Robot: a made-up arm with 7 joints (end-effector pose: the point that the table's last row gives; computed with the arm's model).
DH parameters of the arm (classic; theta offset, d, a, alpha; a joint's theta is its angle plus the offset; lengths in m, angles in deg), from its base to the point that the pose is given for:
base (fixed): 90 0.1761 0.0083 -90
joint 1: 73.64 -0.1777 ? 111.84
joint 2: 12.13 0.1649 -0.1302 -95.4
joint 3: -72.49 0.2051 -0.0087 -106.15
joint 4: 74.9 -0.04 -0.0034 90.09
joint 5: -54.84 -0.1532 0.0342 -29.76
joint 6: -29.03 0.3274 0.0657 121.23
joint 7: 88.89 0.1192 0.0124 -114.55
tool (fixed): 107.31 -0.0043 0 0
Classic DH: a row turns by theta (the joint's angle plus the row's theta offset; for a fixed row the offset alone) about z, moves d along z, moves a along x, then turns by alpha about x.
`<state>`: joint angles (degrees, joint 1 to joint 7).
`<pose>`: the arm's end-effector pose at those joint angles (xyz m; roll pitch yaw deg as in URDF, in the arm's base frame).
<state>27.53 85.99 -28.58 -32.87 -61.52 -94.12 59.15</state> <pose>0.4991 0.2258 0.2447 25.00 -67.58 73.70</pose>
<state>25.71 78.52 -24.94 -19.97 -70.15 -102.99 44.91</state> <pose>0.5080 0.2038 0.2400 0.14 -52.85 103.05</pose>
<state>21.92 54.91 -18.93 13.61 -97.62 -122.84 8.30</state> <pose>0.5044 0.1100 0.3666 -3.08 6.99 115.64</pose>
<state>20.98 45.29 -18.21 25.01 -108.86 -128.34 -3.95</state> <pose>0.4592 0.0974 0.4517 -1.87 29.20 110.42</pose>
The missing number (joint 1, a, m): 0.0357
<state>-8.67 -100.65 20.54 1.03 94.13 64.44 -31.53</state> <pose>0.2634 0.2089 0.0768 177.44 54.25 -117.96</pose>
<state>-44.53 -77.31 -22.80 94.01 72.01 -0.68 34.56</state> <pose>0.0629 0.1272 0.3528 -102.81 34.14 -38.44</pose>
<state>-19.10 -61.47 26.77 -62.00 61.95 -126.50 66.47</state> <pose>-0.0109 0.1276 0.0821 50.14 28.75 130.55</pose>
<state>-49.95 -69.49 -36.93 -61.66 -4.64 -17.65 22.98</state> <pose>-0.0309 0.3564 0.3279 -11.44 -55.62 170.23</pose>
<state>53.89 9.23 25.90 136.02 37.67 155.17 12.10</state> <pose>0.0220 0.0691 0.2961 -57.54 46.22 -20.18</pose>
